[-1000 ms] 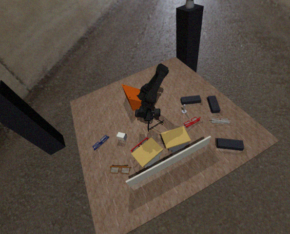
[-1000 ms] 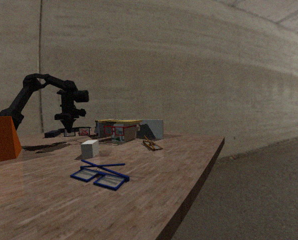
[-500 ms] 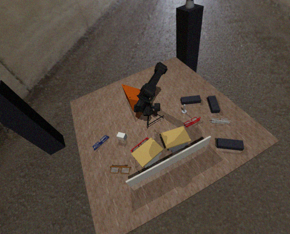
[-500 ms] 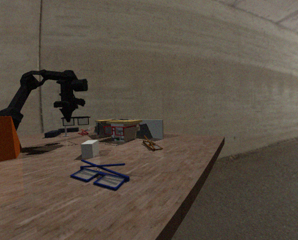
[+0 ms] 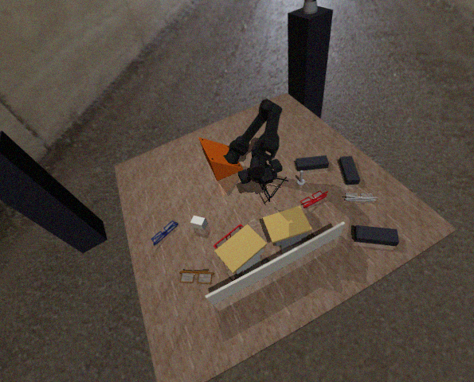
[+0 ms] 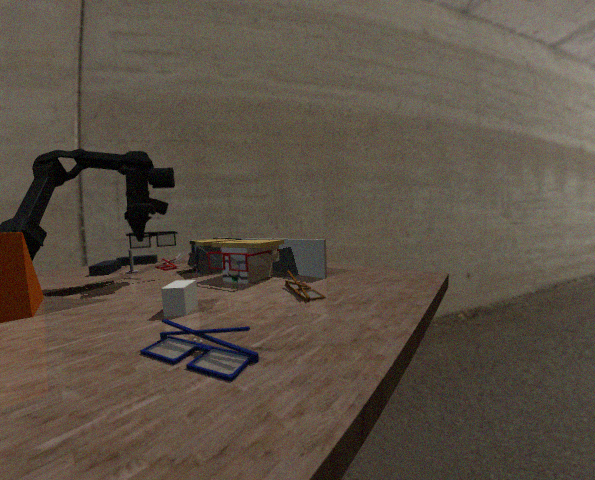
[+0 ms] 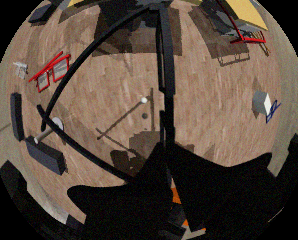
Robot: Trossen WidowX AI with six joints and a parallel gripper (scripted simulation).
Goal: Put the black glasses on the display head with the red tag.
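Right now the stand is 3 cm ahead of my gripper tip, 21 cm to the left of it and 10 cm below it. From my gripper tip the other things lie so: white cube: 5 cm behind, 33 cm to the right, 10 cm below; then white panel: 33 cm ahead, 14 cm to the right, 7 cm below.
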